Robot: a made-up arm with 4 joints. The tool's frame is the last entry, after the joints.
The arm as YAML. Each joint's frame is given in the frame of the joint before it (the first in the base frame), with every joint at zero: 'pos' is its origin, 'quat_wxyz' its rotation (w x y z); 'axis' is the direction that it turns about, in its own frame. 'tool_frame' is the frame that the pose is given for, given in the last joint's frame.
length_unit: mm
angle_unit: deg
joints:
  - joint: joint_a
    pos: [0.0, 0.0, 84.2]
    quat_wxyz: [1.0, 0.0, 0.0, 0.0]
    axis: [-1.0, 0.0, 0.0]
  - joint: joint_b
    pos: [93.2, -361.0, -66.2]
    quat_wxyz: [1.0, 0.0, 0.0, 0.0]
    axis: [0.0, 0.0, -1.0]
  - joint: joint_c
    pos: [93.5, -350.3, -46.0]
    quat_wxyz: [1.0, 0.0, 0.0, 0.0]
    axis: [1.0, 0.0, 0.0]
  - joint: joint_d
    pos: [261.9, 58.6, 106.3]
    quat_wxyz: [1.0, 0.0, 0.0, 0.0]
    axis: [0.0, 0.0, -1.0]
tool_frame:
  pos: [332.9, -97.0, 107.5]
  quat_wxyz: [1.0, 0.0, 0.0, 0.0]
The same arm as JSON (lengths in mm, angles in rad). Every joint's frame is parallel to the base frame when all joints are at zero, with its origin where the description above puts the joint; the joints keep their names.
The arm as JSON. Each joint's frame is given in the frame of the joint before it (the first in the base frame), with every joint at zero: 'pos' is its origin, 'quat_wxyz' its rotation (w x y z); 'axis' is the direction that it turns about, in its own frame. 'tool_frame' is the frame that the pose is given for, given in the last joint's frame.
{"length_unit": "mm", "angle_unit": "rad", "joints": [
  {"joint": "joint_a", "pos": [0.0, 0.0, 84.2], "quat_wxyz": [1.0, 0.0, 0.0, 0.0], "axis": "-x"},
  {"joint": "joint_b", "pos": [93.2, -361.0, -66.2], "quat_wxyz": [1.0, 0.0, 0.0, 0.0], "axis": "-z"},
  {"joint": "joint_c", "pos": [93.5, -350.3, -46.0], "quat_wxyz": [1.0, 0.0, 0.0, 0.0], "axis": "+x"},
  {"joint": "joint_d", "pos": [261.9, 58.6, 106.3], "quat_wxyz": [1.0, 0.0, 0.0, 0.0], "axis": "-z"}
], "tool_frame": {"pos": [332.9, -97.0, 107.5], "quat_wxyz": [1.0, 0.0, 0.0, 0.0]}}

